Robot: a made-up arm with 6 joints.
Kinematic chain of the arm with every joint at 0, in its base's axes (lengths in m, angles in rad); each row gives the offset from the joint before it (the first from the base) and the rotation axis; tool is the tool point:
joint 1: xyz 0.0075 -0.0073 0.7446 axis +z
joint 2: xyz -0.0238 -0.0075 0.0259 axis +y
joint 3: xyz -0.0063 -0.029 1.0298 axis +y
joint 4: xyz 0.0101 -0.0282 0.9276 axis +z
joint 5: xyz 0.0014 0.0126 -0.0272 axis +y
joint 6: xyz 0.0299 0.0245 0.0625 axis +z
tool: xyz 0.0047 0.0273 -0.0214
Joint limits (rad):
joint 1: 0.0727..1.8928
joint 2: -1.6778..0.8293
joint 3: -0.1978..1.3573
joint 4: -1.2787..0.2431
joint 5: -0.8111..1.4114
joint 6: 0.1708..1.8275
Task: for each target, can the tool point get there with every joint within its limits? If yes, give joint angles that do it. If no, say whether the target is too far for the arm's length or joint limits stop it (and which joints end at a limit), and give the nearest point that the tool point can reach.
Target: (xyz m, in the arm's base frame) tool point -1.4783 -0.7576 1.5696
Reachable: yes | joints 0.4563 -1.4806 0.7433 -0.0733 0.1346 1.3844
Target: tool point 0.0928 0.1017 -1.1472
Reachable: no: joint limits stop it (at a limit: joint 2, joint 3, joint 6) | nearest point 0.8810 1.1089 0.8721 | short by 2.390 m
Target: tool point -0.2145 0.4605 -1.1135
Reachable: no: joint limits stop it (at a limit: joint 1, joint 2, joint 3, joint 6) | nearest point -0.3867 1.3639 0.8671 | short by 2.184 m
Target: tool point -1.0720 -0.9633 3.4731
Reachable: no: too far | nearest point -0.7006 -0.6344 2.5277 | short by 1.068 m
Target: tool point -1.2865 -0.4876 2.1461
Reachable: yes | joints 0.3384 -0.8714 0.1392 -0.1852 1.1917 1.2680
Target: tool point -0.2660 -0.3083 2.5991
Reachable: yes | joints 0.8056 -0.5030 0.6203 -0.3369 -0.6248 1.2441
